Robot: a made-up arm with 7 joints. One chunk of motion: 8 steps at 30 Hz.
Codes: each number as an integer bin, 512 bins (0 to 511) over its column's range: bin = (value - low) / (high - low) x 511, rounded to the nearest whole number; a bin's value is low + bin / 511 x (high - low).
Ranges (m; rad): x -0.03..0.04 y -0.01..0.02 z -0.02..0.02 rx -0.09..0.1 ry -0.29..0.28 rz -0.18..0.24
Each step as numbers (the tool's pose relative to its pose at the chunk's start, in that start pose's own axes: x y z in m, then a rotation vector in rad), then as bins.
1 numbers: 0.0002 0.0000 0.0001 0.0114 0.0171 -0.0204
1 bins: 220 170 257 273 275 194
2 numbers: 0.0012 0.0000 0.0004 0.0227 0.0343 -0.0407
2 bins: 228 170 261 303 291 169
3 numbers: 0.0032 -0.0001 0.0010 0.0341 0.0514 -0.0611
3 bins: 242 169 268 334 306 145
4 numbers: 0.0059 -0.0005 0.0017 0.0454 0.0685 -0.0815
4 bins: 262 162 277 364 321 120
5 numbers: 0.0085 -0.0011 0.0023 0.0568 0.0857 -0.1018
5 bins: 281 152 285 395 337 95
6 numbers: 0.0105 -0.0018 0.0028 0.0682 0.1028 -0.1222
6 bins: 296 140 291 425 352 70
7 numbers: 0.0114 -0.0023 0.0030 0.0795 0.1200 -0.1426
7 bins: 302 131 294 456 368 46
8 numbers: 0.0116 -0.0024 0.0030 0.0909 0.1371 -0.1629
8 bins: 304 129 294 487 383 21
